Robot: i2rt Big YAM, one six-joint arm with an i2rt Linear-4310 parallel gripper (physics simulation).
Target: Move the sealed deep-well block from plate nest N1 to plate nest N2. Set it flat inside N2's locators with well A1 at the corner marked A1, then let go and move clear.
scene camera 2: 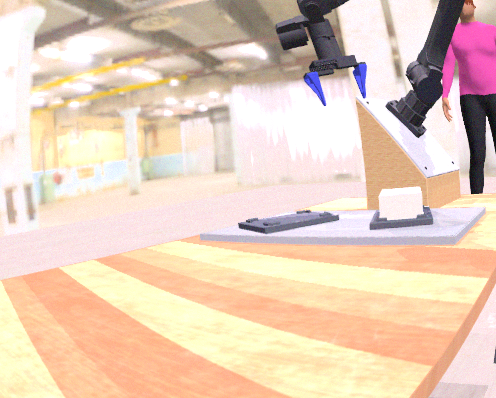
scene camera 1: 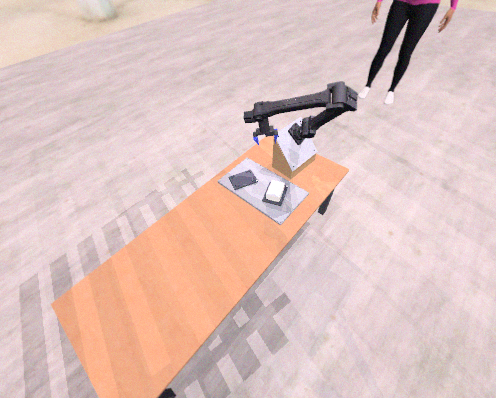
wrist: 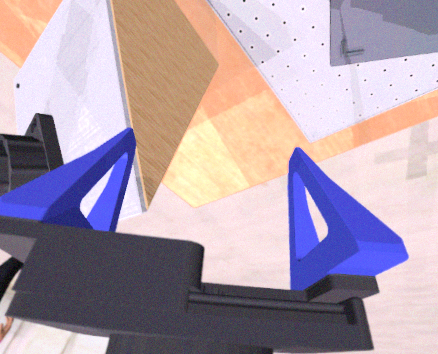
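Seen in the pictures: gripper, fingertip midpoint: (scene camera 2: 345, 101) (scene camera 1: 267, 144) (wrist: 213, 144); arm's base, origin of the base link: (scene camera 2: 405, 120) (scene camera 1: 296, 134).
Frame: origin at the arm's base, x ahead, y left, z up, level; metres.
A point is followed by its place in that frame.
The white deep-well block (scene camera 1: 274, 191) @[x 0.373, y 0.091, z -0.149 m] (scene camera 2: 400, 202) @[x 0.410, y 0.102, z -0.163 m] sits upright in a dark nest (scene camera 1: 272, 202) @[x 0.422, y 0.112, z -0.191 m] (scene camera 2: 400, 223) @[x 0.428, y 0.106, z -0.196 m], taken as N1. The other dark nest (scene camera 1: 243, 179) @[x 0.378, y -0.149, z -0.191 m] (scene camera 2: 295, 221) @[x 0.411, y -0.117, z -0.191 m], taken as N2, has low raised locators and holds no block; part of it (wrist: 395, 30) @[x 0.352, y -0.174, z -0.191 m] shows at the top right of the wrist view. Nest labels and the A1 mark cannot be read. My gripper (scene camera 1: 266, 141) @[x 0.230, y -0.069, z 0.037 m] (scene camera 2: 345, 101) @[x 0.230, y -0.069, z 0.037 m] (wrist: 213, 144) @[x 0.230, y -0.069, z 0.037 m] is open and empty, its blue fingers wide apart. It hangs high above the table's far end, beside the wedge mount and well away from the block, which does not show in the wrist view.
Both nests stand on a grey perforated plate (scene camera 1: 295, 200) @[x 0.319, y 0.212, z -0.202 m] (scene camera 2: 350, 233) @[x 0.472, y 0.026, z -0.203 m] (wrist: 320, 120) @[x 0.221, y -0.242, z -0.203 m] on the wooden table (scene camera 1: 165, 280) @[x 1.124, y -0.051, z -0.215 m] (scene camera 2: 250, 310) @[x 0.819, y 0.079, z -0.216 m] (wrist: 215, 165) @[x -0.008, y -0.226, z -0.216 m]. The wooden wedge mount (scene camera 1: 281, 160) @[x 0.162, y 0.000, z -0.105 m] (scene camera 2: 390, 175) @[x 0.161, y -0.006, z -0.132 m] (wrist: 160, 75) @[x 0.158, y -0.024, z -0.078 m] carries the arm's base and rises close behind the plate. A person stands beyond the table.
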